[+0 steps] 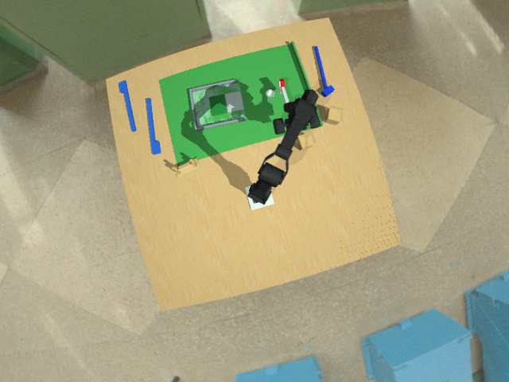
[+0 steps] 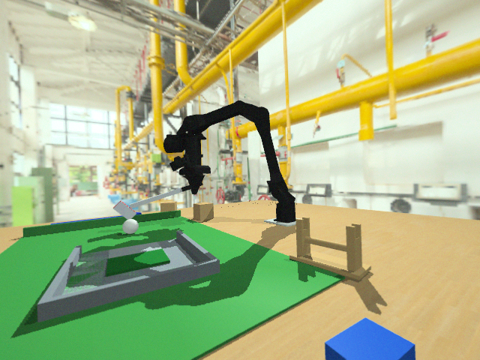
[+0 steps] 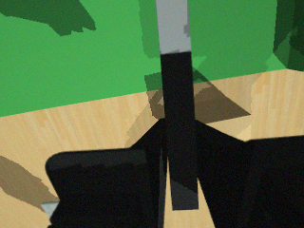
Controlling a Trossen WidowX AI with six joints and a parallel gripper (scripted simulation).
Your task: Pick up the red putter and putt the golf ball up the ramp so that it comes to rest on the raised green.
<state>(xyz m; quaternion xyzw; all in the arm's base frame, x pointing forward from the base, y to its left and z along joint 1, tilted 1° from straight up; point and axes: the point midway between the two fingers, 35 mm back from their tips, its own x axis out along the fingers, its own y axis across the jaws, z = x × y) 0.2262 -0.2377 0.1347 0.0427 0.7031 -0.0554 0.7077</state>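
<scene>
Now: gripper tip 120 mm short of the red putter and 10 mm to the left of it. Also, from my gripper tip: wooden rack: 10 mm ahead, 520 mm to the left, 70 mm below; then white golf ball: 220 mm ahead, 30 mm to the left, 80 mm below.
</scene>
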